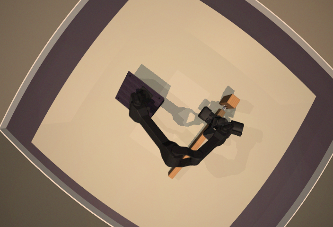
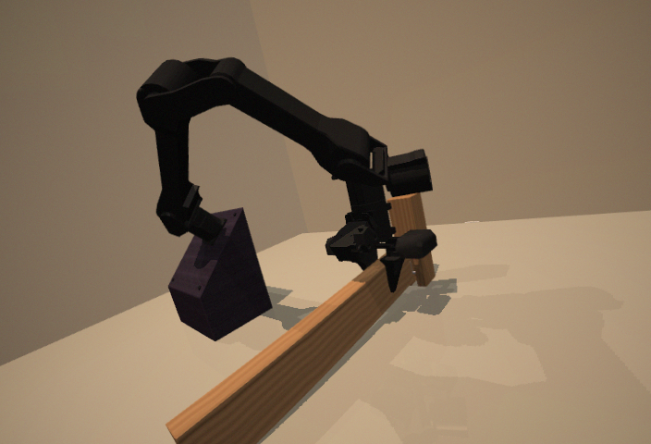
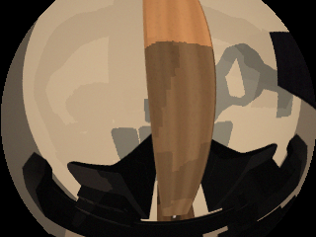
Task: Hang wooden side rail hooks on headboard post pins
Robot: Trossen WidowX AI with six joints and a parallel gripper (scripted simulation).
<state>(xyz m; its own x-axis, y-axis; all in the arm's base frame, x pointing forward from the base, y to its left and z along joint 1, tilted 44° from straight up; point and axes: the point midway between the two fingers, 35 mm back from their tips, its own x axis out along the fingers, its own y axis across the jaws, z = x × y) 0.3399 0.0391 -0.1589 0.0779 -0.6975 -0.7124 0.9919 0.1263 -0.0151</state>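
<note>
My gripper tip is now 12 cm to the right of the headboard post, 4 cm below it and 2 cm past it.
</note>
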